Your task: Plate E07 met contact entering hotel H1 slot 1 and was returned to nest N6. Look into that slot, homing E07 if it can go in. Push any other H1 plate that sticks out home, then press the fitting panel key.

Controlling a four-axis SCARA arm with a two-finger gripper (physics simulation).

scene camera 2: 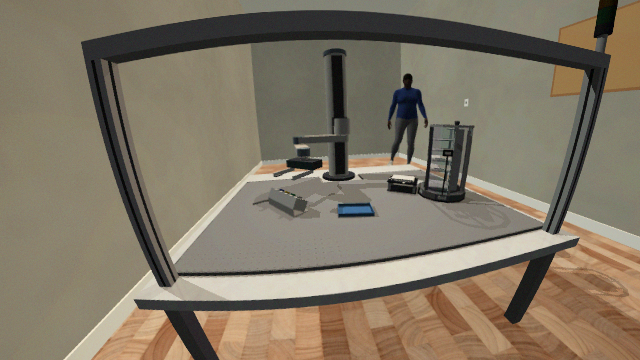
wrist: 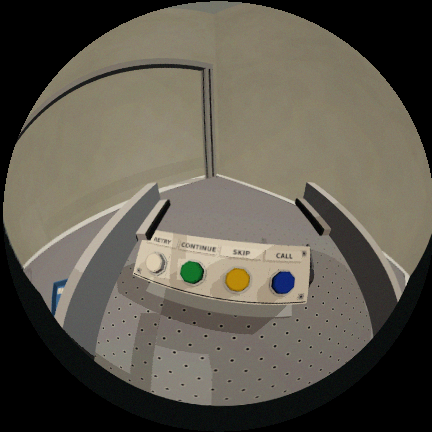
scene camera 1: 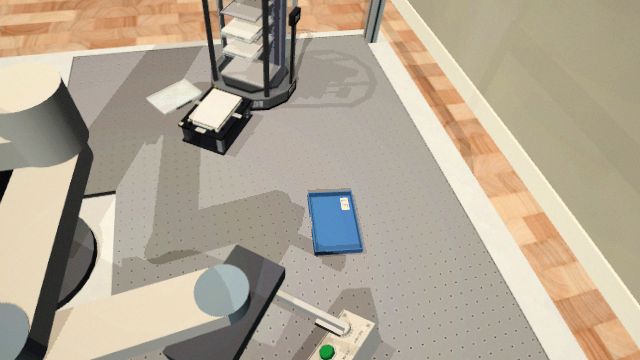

Labels:
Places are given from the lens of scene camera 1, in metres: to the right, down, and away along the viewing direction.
white plate (scene camera 1: 215, 110): -0.26, -0.17, 0.96
button box (scene camera 1: 359, 331): 0.07, 0.26, 0.66
The marked spots on the button box and the white plate are 0.63 m apart.

